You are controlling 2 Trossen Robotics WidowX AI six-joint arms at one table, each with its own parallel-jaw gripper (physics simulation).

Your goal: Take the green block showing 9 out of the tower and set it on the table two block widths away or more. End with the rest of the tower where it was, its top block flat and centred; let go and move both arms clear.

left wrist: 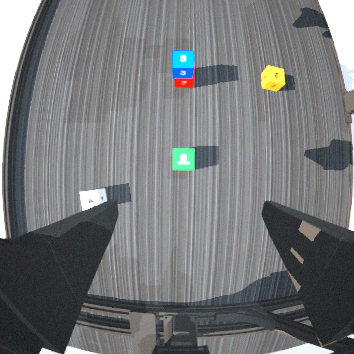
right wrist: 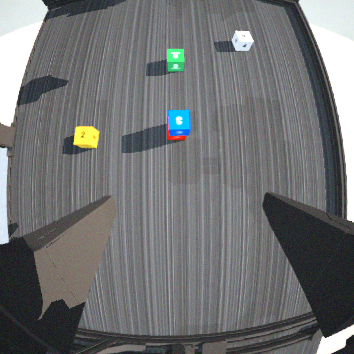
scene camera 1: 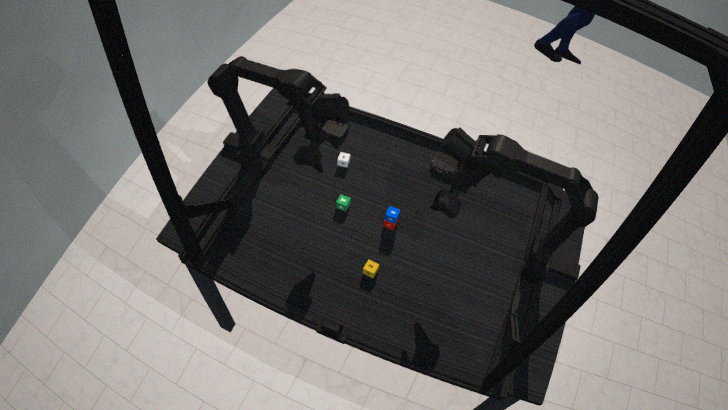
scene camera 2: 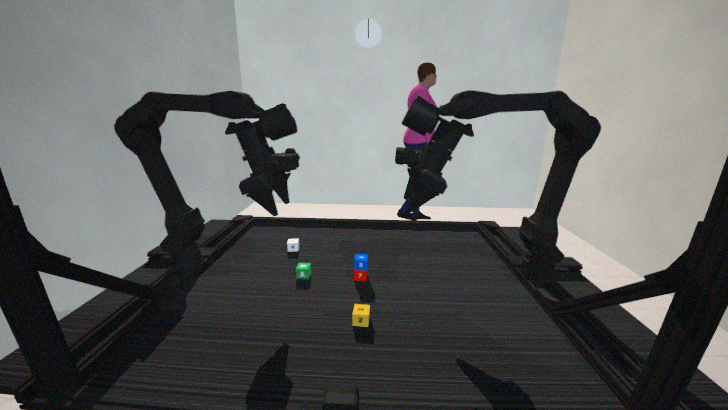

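Seen in the pictures: left gripper, fingertip midpoint: [left wrist: 191, 208] [scene camera 1: 329, 160] [scene camera 2: 282, 209]; right gripper, fingertip midpoint: [right wrist: 191, 201] [scene camera 1: 437, 195] [scene camera 2: 407, 204]; left arm's base at its link origin: [left wrist: 180, 325] [scene camera 1: 252, 167] [scene camera 2: 186, 265]; right arm's base at its link origin: [scene camera 1: 532, 276] [scene camera 2: 536, 275].
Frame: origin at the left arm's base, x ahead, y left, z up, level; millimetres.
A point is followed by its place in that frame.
The green block [scene camera 1: 342, 203] @(x 319, y -9, z 10 mm) [scene camera 2: 303, 270] @(x 320, y -13, z 6 mm) [left wrist: 183, 159] @(x 315, y 2, z 10 mm) [right wrist: 175, 60] @(x 331, y 4, z 10 mm) stands alone on the table, more than two block widths from the tower. The tower is a blue block showing 3 [scene camera 1: 392, 213] @(x 466, y 1, z 39 mm) [scene camera 2: 360, 262] @(x 465, y -10, z 32 mm) [left wrist: 183, 59] @(x 464, y 5, z 39 mm) [right wrist: 179, 122] @(x 471, y 8, z 38 mm) on a red block showing 7 [scene camera 1: 389, 224] @(x 466, y -13, z 3 mm) [scene camera 2: 360, 275] @(x 465, y -13, z -3 mm) [left wrist: 184, 83] @(x 449, y 2, z -7 mm) [right wrist: 176, 137] @(x 481, y 4, z -6 mm). The blue block lies flat; in the right wrist view slight red shows at its left side. My left gripper [scene camera 2: 282, 207] @(x 273, y 2, z 164 mm) [left wrist: 191, 208] @(x 273, y 2, z 164 mm) is open and empty, high above the table. My right gripper [right wrist: 191, 201] @(x 574, y 7, z 181 mm) is open and empty, high and away from the tower.
A yellow block [scene camera 1: 370, 268] @(x 475, y -168, z 9 mm) [scene camera 2: 361, 315] @(x 476, y -178, z 8 mm) [left wrist: 273, 78] @(x 465, y -155, z 10 mm) [right wrist: 86, 137] @(x 480, y -153, z 10 mm) stands nearer the front edge. A white block [scene camera 1: 343, 159] @(x 250, y 142, z 9 mm) [scene camera 2: 292, 244] @(x 250, y 137, z 5 mm) [left wrist: 93, 198] @(x 251, y 145, z 10 mm) [right wrist: 243, 40] @(x 262, y 149, z 9 mm) stands toward the back left in the scene views. Black frame posts rise around the table. A person stands beyond the back edge.
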